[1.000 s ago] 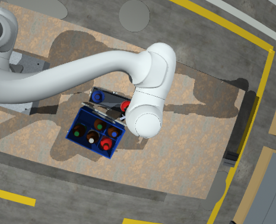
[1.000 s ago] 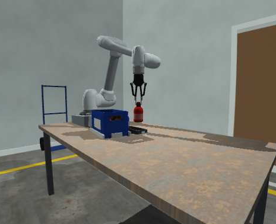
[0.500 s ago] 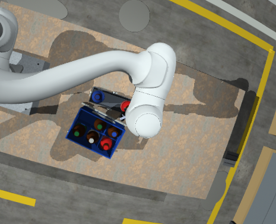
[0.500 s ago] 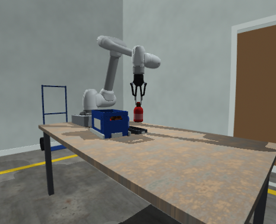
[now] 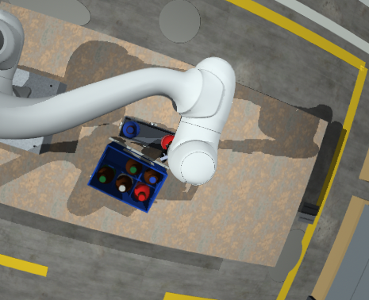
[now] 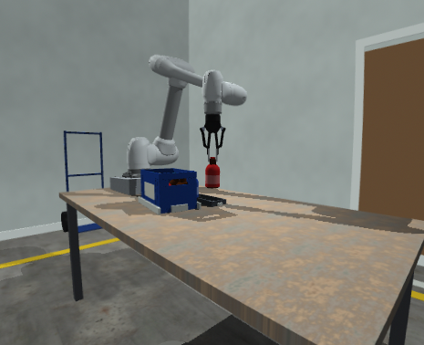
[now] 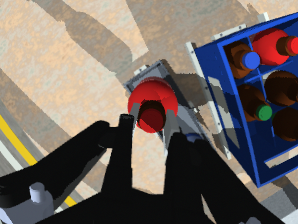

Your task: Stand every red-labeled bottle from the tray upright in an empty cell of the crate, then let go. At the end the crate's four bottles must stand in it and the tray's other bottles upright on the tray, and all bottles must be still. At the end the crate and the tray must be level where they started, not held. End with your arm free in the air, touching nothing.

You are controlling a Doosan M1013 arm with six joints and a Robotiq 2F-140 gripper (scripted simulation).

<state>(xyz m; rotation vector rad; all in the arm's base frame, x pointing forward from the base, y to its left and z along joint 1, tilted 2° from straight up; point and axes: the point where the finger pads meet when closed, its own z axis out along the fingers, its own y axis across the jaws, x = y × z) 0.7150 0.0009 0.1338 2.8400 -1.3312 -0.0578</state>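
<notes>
Now: hand 90 mm above the red-labeled bottle. From my hand the other things lie so: blue-capped bottle: 170 mm behind, 20 mm to the left, 170 mm below; then dark tray: 90 mm behind, 10 mm to the left, 240 mm below; then blue crate: 140 mm behind, 180 mm to the right, 170 mm below.
</notes>
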